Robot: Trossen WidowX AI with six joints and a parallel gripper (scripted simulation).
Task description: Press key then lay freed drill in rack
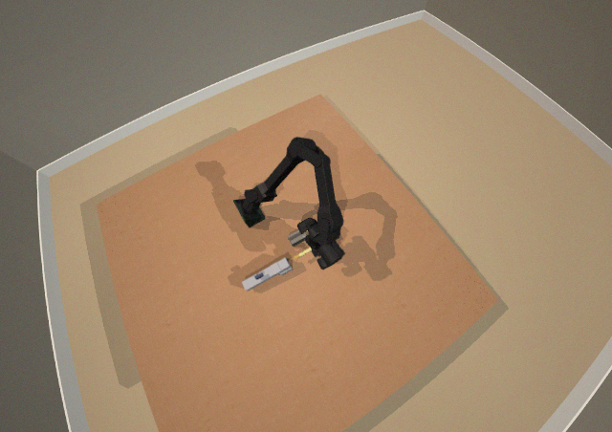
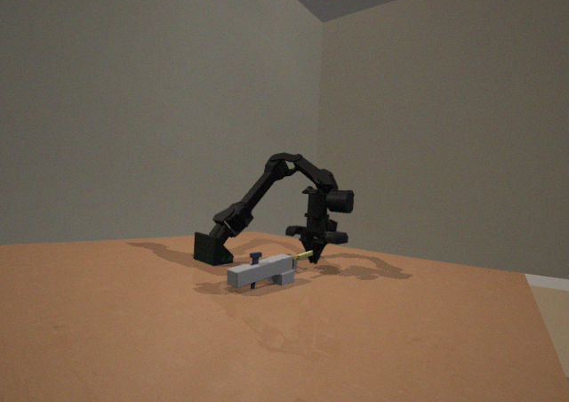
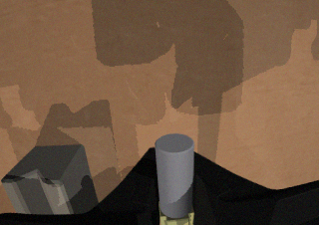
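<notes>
The ribbed grey rack lies 70 mm behind my gripper tip, 50 mm to the right of it and 10 mm below it. Also, from my gripper tip: dark t-shaped key (230 mm to the right, 20 mm ahead, 20 mm above); light grey holder block (200 mm to the right, 20 mm ahead, 10 mm above); drill (40 mm to the right, 30 mm above).
</notes>
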